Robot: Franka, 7 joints.
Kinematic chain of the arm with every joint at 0, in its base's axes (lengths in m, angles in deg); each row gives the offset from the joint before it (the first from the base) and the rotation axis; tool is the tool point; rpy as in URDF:
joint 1: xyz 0 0 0.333 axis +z
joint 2: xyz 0 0 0 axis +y
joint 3: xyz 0 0 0.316 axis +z
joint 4: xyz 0.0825 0 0 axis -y
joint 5: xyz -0.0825 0 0.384 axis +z
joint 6: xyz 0 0 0 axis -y
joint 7: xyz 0.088 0 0 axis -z
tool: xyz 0 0 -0.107 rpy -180 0 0
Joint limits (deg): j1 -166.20..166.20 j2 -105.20..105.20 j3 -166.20..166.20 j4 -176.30..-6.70 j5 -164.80..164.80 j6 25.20..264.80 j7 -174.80..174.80
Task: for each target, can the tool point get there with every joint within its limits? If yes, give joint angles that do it. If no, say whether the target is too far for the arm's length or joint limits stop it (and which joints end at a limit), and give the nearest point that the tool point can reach.
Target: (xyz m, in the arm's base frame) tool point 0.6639 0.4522 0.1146
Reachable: yes | joints 37.51 77.02 0.68 -45.37 94.34 161.89 -148.30
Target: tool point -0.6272 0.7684 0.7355
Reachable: no: too far | nearest point -0.5027 0.6158 0.6556 | short by 0.213 m
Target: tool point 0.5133 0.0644 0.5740
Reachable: yes | joints -43.08 -0.88 63.95 -106.64 107.01 212.52 72.92
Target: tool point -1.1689 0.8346 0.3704
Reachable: no: too far | nearest point -0.6980 0.4983 0.3553 | short by 0.579 m
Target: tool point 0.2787 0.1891 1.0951
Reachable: yes | joints 5.78 17.06 70.76 -32.17 1.90 192.31 -38.41
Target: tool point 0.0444 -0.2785 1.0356
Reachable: yes | joints 61.28 -16.52 -44.72 -20.00 -104.43 59.53 101.77
